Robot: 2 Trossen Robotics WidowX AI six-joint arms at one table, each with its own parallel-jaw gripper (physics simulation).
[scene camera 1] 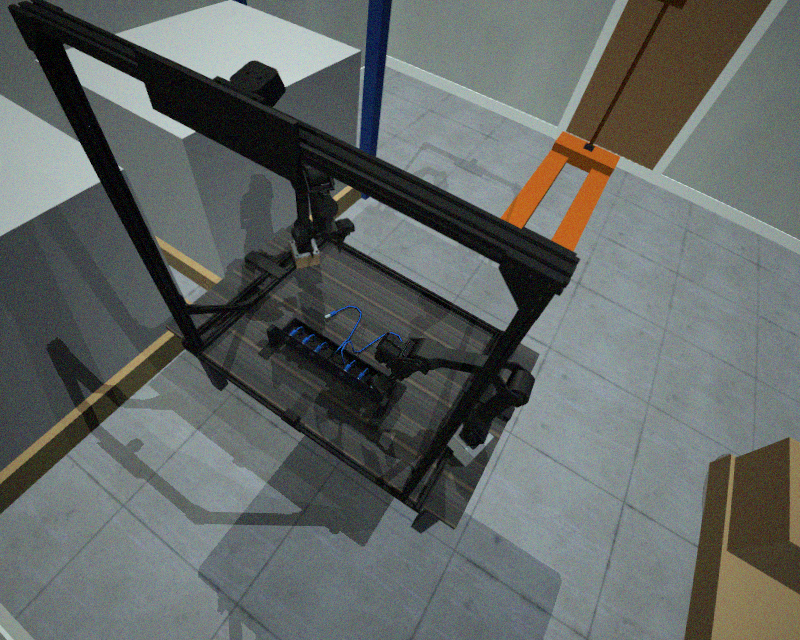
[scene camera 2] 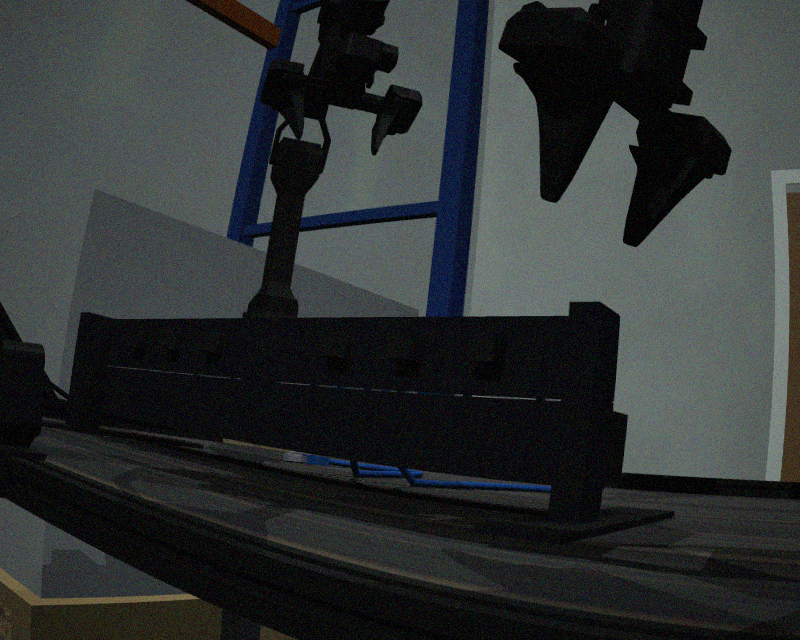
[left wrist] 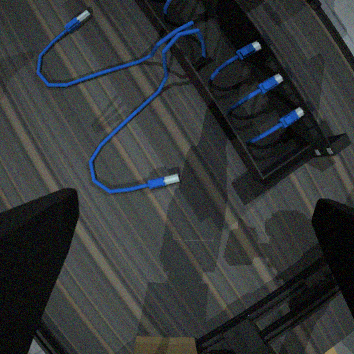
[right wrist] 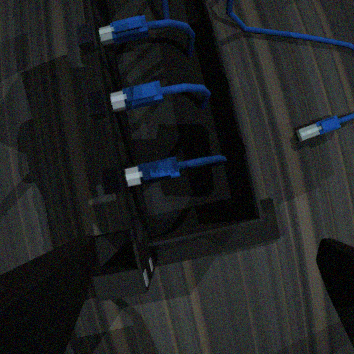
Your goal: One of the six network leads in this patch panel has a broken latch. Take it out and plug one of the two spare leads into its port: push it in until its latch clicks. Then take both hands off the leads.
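Pixels of known places: left gripper, fingertip midpoint: (scene camera 1: 326, 255) (scene camera 2: 337, 144) (left wrist: 200, 206); right gripper, fingertip midpoint: (scene camera 1: 389, 375) (scene camera 2: 592, 224) (right wrist: 209, 250); left arm's base at its link origin: (scene camera 1: 304, 246); right arm's base at its link origin: (scene camera 1: 472, 435).
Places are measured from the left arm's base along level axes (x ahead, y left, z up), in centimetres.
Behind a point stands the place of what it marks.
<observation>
The black patch panel (scene camera 1: 313, 361) {x 51.0, y -10.9, z -3.8 cm} (scene camera 2: 333, 427) {x 61.4, y -3.5, z -3.0 cm} (left wrist: 250, 187) {x 31.4, y -12.7, z -6.5 cm} (right wrist: 215, 245) {x 73.0, y 11.7, z -6.5 cm} stands on the table. Blue leads with pale plugs sit along it, three near one end in the left wrist view (left wrist: 270, 84) {x 45.3, y -12.1, z 2.6 cm} and three near the other end in the right wrist view (right wrist: 142, 95) {x 64.6, y 1.7, z 2.6 cm}. I cannot tell which latch is broken. One spare plug (scene camera 1: 328, 314) {x 31.7, y 0.5, z -6.0 cm} (left wrist: 162, 181) {x 31.8, y 1.4, z -5.6 cm} lies beside the panel, and the other (left wrist: 77, 21) {x 57.7, y 16.9, z -6.0 cm} (right wrist: 320, 128) {x 58.2, y 17.1, z -5.8 cm} lies farther along. My left gripper (scene camera 2: 338, 143) {x 32.2, y -0.1, z 27.6 cm} (left wrist: 200, 206) {x 32.2, y -0.1, z 27.6 cm} is open above the table, off the panel's end. My right gripper (scene camera 2: 590, 222) {x 70.9, y 8.1, z 10.3 cm} (right wrist: 209, 250) {x 70.9, y 8.1, z 10.3 cm} is open above the opposite end.
A black frame (scene camera 1: 433, 190) {x 90.0, y -5.1, z 97.0 cm} spans the table, with its post (scene camera 1: 120, 180) {x 32.4, y -45.7, z 64.1 cm} at the left. The spare cables (left wrist: 125, 122) {x 40.7, y 7.6, z -6.4 cm} curve out from the panel's middle over the wooden table. An orange pallet jack (scene camera 1: 577, 206) and a cardboard box (scene camera 1: 760, 580) stand on the floor away from the table.
</observation>
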